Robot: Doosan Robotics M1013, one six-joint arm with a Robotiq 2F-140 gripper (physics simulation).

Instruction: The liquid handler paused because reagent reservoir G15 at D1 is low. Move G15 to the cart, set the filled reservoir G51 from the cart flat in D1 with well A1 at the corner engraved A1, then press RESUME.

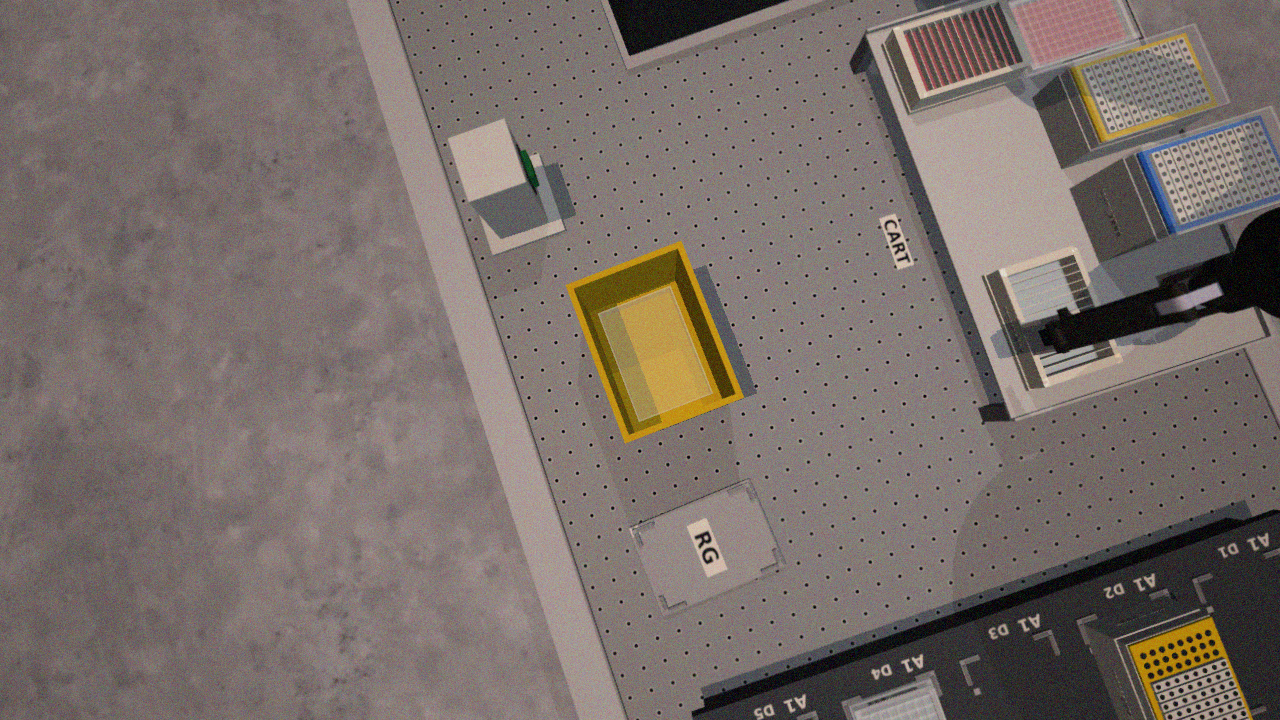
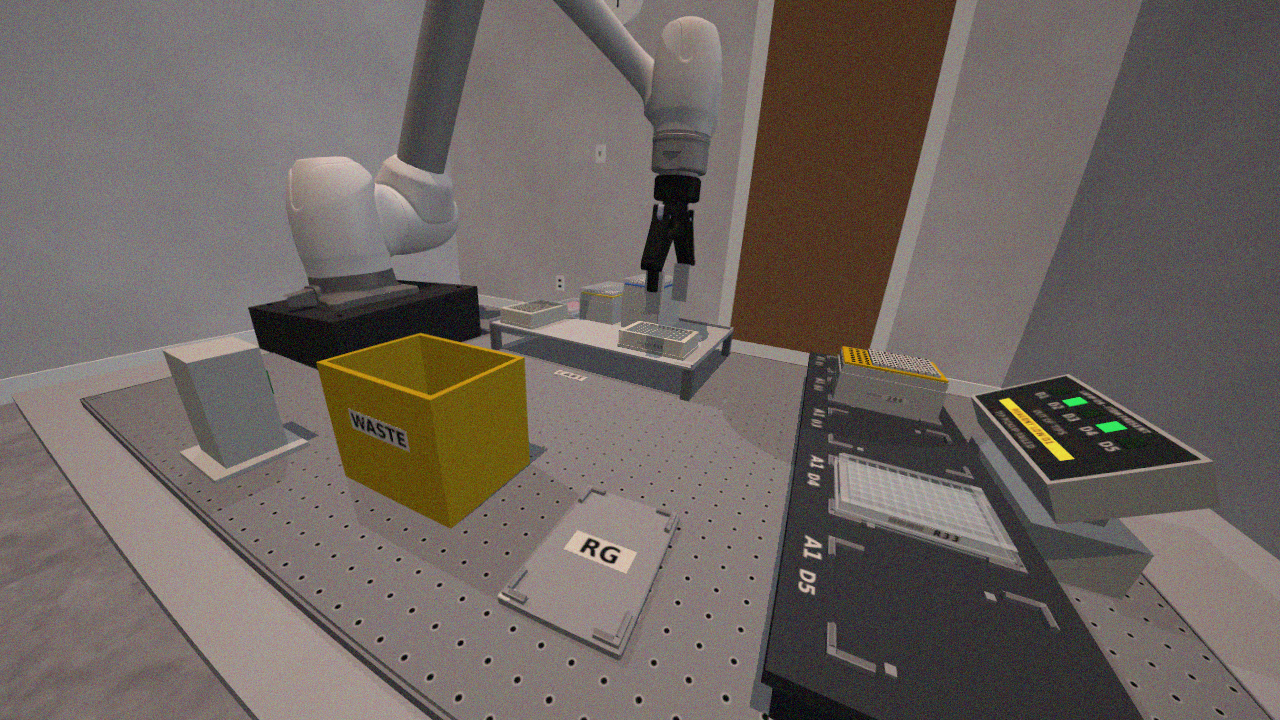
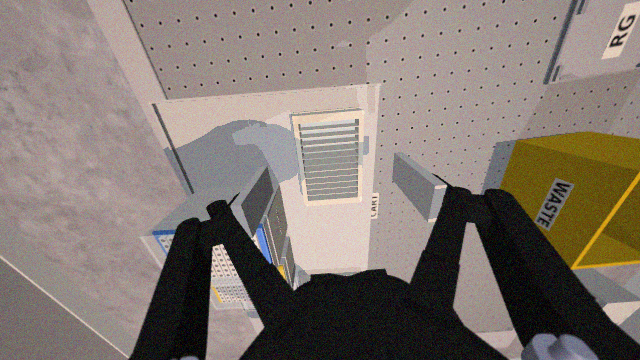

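Where they show: gripper, fingertip midpoint: (image 2: pixel 666 306) (image 3: pixel 331 172); arm's base, link origin: (image 2: pixel 358 297).
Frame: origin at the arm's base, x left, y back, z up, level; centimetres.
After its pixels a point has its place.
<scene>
A pale reservoir with clear grey channels (image 1: pixel 1042 291) @[x 19.4, y -59.7, z -2.7 cm] (image 2: pixel 657 338) @[x 14.6, y -64.0, z -0.4 cm] (image 3: pixel 330 170) @[x 18.8, y -61.6, z -0.4 cm] stands flat near a corner of the cart (image 1: pixel 971 170) @[x 17.3, y -45.1, z -3.4 cm] (image 2: pixel 572 337) @[x 13.7, y -46.7, z -3.4 cm] (image 3: pixel 330 230) @[x 19.0, y -48.6, z -3.4 cm]; its label is too small to read, so I cannot confirm that it is G15. My gripper (image 1: pixel 1058 334) (image 2: pixel 667 282) @[x 19.0, y -63.4, z 4.4 cm] (image 3: pixel 331 172) @[x 19.0, y -63.4, z 4.4 cm] is open and empty above it, with the fingers apart from its sides. A reservoir with red channels (image 1: pixel 962 53) @[x 19.2, y -33.4, z -0.6 cm] (image 2: pixel 533 312) @[x 14.8, y -36.1, z -0.4 cm] sits at the cart's other end. The D1 label (image 1: pixel 1244 544) @[x 30.2, y -90.1, z -3.4 cm] shows at the deck's far end; its nest is partly out of frame. The green button (image 1: pixel 529 168) @[x -27.9, y -32.0, z 0.1 cm] is on a white box.
Tall blue (image 1: pixel 1217 174) @[x 32.6, y -54.5, z 6.4 cm] and yellow (image 1: pixel 1145 85) @[x 32.7, y -43.6, z 3.1 cm] tip racks stand on the cart beside a pink plate (image 1: pixel 1072 31) @[x 32.6, y -33.8, z -2.4 cm]. The yellow WASTE bin (image 2: pixel 447 456) @[x -25.4, y -62.0, z -1.8 cm] (image 3: pixel 530 170) @[x -14.8, y -57.1, z -5.5 cm], the RG plate (image 2: pixel 554 591) @[x -26.9, y -74.8, z -8.6 cm], a yellow-topped rack at D2 (image 2: pixel 890 362) @[x 14.5, y -98.6, z 3.1 cm] and the tilted status screen (image 2: pixel 1092 438) @[x 0.0, y -113.7, z 3.6 cm] stand around.
</scene>
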